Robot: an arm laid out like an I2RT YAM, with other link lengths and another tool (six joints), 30 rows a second.
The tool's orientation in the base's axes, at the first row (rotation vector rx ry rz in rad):
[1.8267, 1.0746, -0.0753]
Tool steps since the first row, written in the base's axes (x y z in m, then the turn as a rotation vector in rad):
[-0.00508, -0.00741, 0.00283, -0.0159, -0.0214, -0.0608]
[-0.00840, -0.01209, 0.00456, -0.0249, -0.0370, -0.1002]
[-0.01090, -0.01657, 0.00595, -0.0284, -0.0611, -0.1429]
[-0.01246, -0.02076, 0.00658, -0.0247, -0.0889, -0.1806]
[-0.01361, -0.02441, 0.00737, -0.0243, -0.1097, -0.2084]
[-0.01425, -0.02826, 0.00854, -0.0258, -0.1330, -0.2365]
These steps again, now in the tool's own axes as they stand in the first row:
[-0.00914, -0.00055, 0.00221, 0.0059, -0.0512, 0.0418]
[-0.01495, -0.00102, 0.00360, 0.0094, -0.0833, 0.0708]
[-0.01998, -0.00119, 0.00532, 0.0124, -0.1127, 0.1100]
[-0.02388, -0.00127, 0.00759, 0.0150, -0.1331, 0.1522]
[-0.02727, -0.00103, 0.00951, 0.0154, -0.1498, 0.1827]
[-0.03066, -0.00014, 0.01159, 0.0132, -0.1676, 0.2145]

